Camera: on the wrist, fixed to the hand. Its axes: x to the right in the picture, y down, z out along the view.
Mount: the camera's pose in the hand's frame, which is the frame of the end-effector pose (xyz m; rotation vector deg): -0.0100 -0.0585 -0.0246 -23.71 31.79 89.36
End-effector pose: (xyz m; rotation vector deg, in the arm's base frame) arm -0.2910 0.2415 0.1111 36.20 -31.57 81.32
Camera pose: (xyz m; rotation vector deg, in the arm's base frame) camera -0.2341 0.2488 0.0823 -43.93 -50.84 151.66
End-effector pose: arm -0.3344 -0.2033 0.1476 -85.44 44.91 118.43
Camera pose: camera -0.2757 -0.1781 0.1409 53.03 -65.85 -78.74
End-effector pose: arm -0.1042 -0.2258 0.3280 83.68 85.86 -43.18
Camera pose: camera -0.1668 -0.2155 0.3383 112.36 21.98 50.74
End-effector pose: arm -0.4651 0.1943 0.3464 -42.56 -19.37 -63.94
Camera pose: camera -0.5247 0.1704 0.3443 -42.12 50.46 9.67
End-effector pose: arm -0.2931 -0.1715 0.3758 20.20 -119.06 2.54
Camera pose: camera -0.2521 -0.2209 0.3733 -79.96 -74.09 31.38
